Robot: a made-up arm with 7 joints.
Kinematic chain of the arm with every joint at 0, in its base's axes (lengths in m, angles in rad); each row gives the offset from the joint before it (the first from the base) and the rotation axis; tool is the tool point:
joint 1: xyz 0 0 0 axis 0 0.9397 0.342
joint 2: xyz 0 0 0 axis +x
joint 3: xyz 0 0 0 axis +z
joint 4: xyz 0.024 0 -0.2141 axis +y
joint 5: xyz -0.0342 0 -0.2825 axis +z
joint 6: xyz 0 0 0 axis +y
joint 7: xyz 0 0 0 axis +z
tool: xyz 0 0 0
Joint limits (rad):
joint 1: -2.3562..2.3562
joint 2: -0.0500..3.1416
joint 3: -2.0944..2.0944
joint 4: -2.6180..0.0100
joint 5: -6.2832..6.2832
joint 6: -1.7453..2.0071
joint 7: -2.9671..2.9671
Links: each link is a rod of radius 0.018 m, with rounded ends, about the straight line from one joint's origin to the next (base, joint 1, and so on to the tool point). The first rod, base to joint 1, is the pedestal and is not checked.
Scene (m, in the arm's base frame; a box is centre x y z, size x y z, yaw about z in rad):
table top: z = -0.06
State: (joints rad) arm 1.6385 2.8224 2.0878 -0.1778 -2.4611 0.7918 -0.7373
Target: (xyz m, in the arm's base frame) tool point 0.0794 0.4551 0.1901
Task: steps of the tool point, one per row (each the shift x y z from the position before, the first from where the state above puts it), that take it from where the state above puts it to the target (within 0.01 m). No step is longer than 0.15 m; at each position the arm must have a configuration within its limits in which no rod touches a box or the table.
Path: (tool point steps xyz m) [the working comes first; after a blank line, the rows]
Joints at the target: 1.4807 2.0284 2.0944 -0.1469 -2.4611 0.7918 -0.7373
Straight joint move there: clear.

1: -0.0901 0.0864 0.0546
2: -0.1143 0.0640 0.0353
3: -0.1294 0.0377 0.0116

